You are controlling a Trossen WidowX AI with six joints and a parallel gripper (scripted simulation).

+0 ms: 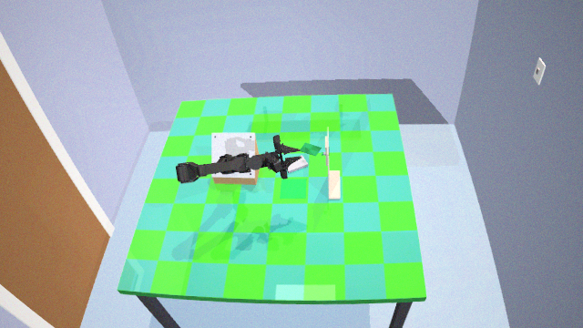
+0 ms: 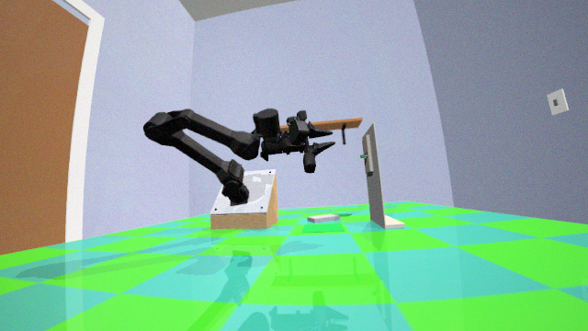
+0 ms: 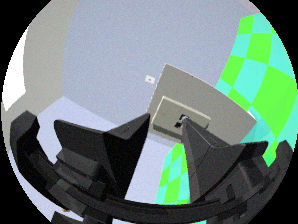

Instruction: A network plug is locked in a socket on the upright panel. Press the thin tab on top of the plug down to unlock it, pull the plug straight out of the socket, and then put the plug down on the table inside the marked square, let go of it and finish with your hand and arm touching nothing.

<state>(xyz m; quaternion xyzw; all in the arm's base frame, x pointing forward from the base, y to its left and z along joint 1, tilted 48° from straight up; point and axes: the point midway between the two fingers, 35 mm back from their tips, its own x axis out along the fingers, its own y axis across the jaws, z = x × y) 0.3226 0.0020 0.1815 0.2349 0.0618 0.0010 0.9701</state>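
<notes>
My gripper tip is 10 cm short of the grey network plug, 5 cm to the right of it and 5 cm above it. Round my gripper tip: upright white panel (13 cm below, 12 cm ahead, 5 cm to the left); flat pale plate (26 cm below, 19 cm to the left, 4 cm behind); marked dark-green square (27 cm below, 5 cm behind, 4 cm to the left).
</notes>
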